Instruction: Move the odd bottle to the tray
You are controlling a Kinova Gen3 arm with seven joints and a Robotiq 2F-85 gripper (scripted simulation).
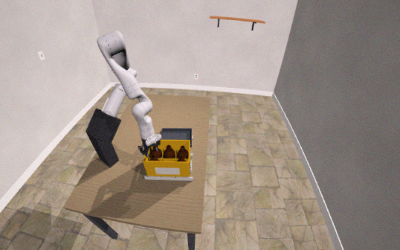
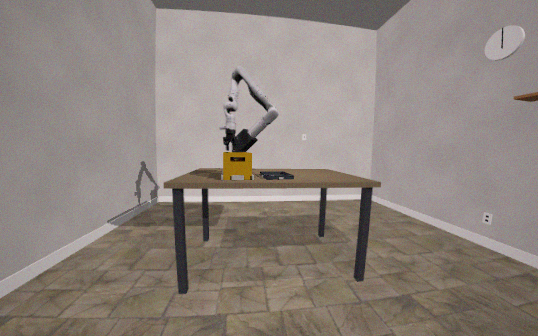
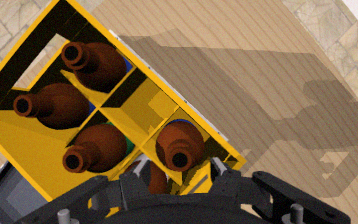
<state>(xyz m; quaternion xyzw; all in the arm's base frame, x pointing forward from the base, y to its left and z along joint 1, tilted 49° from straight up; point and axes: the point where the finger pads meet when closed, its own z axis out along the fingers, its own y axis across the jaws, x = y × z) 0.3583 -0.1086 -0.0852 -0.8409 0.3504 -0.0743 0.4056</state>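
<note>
My hand is 80 mm short of the yellow crate, 60 mm to the right of it and 120 mm above it. Round my hand: dark grey tray 50 mm ahead, 340 mm to the left, 190 mm below.
</note>
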